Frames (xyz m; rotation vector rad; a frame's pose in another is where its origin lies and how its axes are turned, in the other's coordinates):
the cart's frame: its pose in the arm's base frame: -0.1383 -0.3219 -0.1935 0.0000 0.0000 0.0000
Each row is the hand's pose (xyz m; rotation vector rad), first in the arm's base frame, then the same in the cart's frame.
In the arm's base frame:
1: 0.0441 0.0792 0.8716 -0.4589 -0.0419 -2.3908
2: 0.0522 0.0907 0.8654 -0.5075 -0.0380 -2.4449
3: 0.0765 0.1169 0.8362 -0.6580 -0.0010 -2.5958
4: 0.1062 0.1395 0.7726 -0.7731 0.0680 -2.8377
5: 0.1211 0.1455 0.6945 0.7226 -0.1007 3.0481
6: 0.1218 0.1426 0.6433 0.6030 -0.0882 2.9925
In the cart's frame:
1: 0.1824 0.4011 1.0651 -0.4589 -0.0419 -2.3908
2: 0.1905 0.4126 1.0589 -0.5075 -0.0380 -2.4449
3: 0.2148 0.4388 1.0297 -0.6580 -0.0010 -2.5958
4: 0.2445 0.4614 0.9661 -0.7731 0.0680 -2.8377
5: 0.2594 0.4674 0.8880 0.7226 -0.1007 3.0481
6: 0.2601 0.4645 0.8368 0.6030 -0.0882 2.9925

